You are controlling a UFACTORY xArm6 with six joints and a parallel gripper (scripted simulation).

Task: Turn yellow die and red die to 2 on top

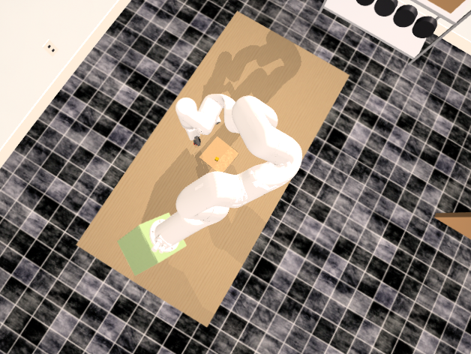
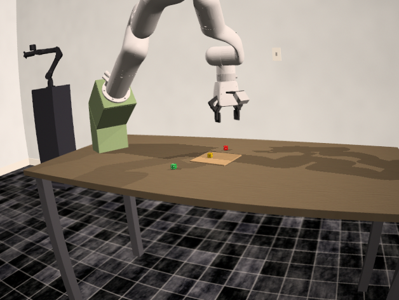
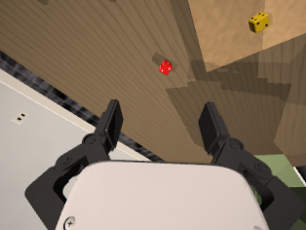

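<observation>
Right now the red die is 120 mm below my hand and 10 mm behind it. From my hand the other things lie so: green die 270 mm to the right, 140 mm behind, 120 mm below; tan mat 130 mm to the right, 130 mm below, 20 mm behind; yellow die 130 mm to the right, 120 mm below, 50 mm behind.
</observation>
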